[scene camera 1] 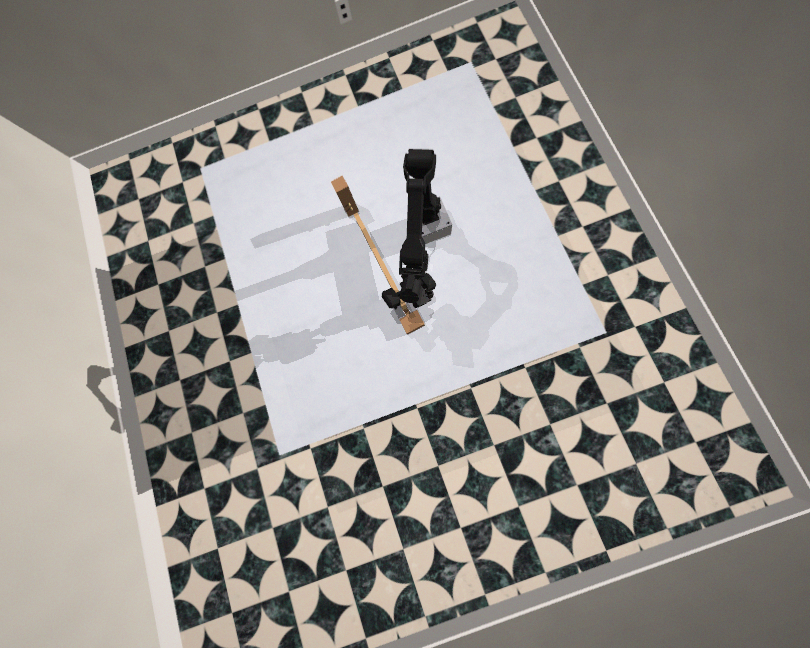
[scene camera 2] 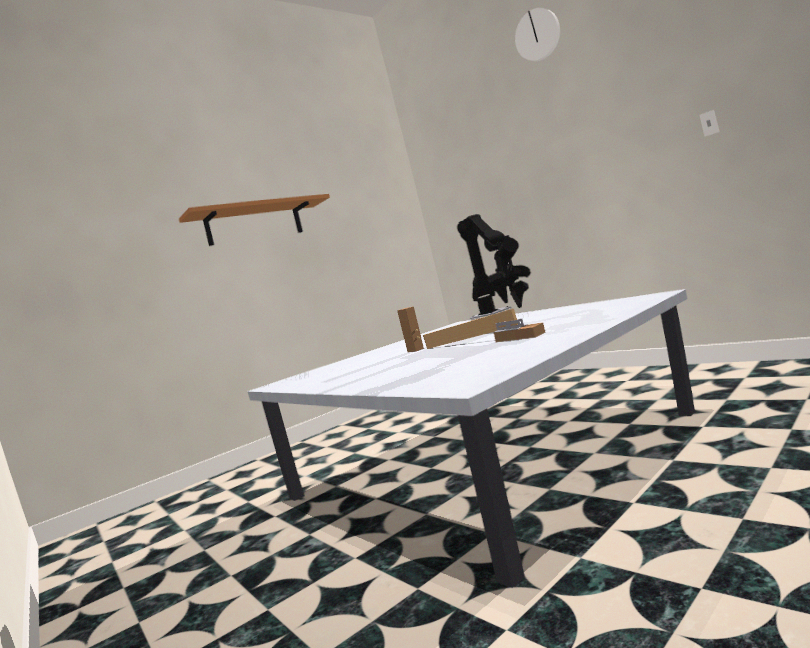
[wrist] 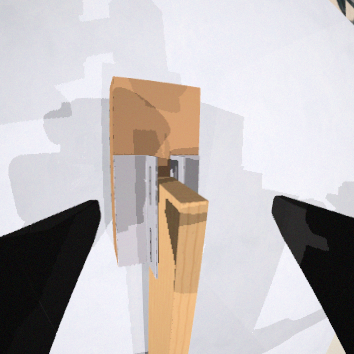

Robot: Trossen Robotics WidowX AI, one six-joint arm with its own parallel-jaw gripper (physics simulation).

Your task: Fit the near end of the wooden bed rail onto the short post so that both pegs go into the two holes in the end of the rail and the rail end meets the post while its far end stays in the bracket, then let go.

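Pixels of known places: gripper, fingertip midpoint: (scene camera 1: 405,303) (scene camera 2: 513,305) (wrist: 187,206); arm's base, link origin: (scene camera 1: 428,215) (scene camera 2: 488,312).
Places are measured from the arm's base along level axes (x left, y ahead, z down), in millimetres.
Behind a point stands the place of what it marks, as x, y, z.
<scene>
The wooden rail (scene camera 1: 378,254) {80, 233, -1} (scene camera 2: 466,329) {98, 245, 23} (wrist: 182,315) {219, 220, -15} slopes: its far end stands high at the metal bracket (scene camera 2: 510,325) {296, 220, 29} (wrist: 131,210), which sits on a wooden block (scene camera 1: 412,324) {372, 202, 44} (scene camera 2: 520,333) {345, 242, 60} (wrist: 155,115) {362, 198, 44}. In the wrist view that end is beside the bracket's upright plate; how deep it sits is hidden. Its near end is low by the foot of the upright short post (scene camera 1: 340,185) {-180, 277, -100} (scene camera 2: 407,324) {-170, 302, -36}, with a narrow gap in scene camera 2. Small pegs show on the post's side. The rail's holes do not show. My gripper (scene camera 1: 408,295) {307, 199, -34} (scene camera 2: 512,302) {307, 199, -34} (wrist: 187,206) {307, 199, -34} is open and empty above the rail's bracket end, one finger each side.
The white table (scene camera 1: 351,405) {579, 524, 79} (scene camera 2: 378,398) {327, 845, 86} carries the parts and my arm's base (scene camera 1: 439,228) {67, -19, -2}. Arm shadows fall across the table top. A wall shelf (scene camera 2: 256,205) hangs on the wall behind, away from the table.
</scene>
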